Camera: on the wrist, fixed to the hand. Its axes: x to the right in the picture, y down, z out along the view.
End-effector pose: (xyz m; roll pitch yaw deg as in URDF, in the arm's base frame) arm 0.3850 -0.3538 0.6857 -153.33 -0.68 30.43
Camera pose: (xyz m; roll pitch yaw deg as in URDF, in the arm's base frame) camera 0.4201 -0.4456 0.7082 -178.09 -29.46 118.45
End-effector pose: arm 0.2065 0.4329 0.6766 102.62 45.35 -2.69
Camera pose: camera 0.2603 0.4760 0.7502 -103.68 44.64 155.41
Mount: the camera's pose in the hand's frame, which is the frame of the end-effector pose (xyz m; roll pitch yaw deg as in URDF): -0.0160 0.0764 -0.0638 1.63 2.78 -87.94
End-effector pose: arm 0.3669 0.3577 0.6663 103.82 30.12 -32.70
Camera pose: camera 0.4166 0.3777 0.7517 -116.12 57.82 114.88
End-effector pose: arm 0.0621 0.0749 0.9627 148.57 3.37 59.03
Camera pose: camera 0.0841 0.0495 1.0578 -175.75 28.71 148.53
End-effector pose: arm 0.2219 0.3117 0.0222 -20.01 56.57 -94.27
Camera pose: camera 0.2777 0.3884 -0.0119 -56.40 -7.65 -168.65
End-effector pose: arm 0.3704 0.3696 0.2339 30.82 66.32 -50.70
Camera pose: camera 0.4333 0.4479 0.2423 -68.23 14.77 -171.29
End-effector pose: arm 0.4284 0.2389 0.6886 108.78 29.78 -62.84
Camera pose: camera 0.4750 0.2266 0.7772 -122.78 55.54 76.69
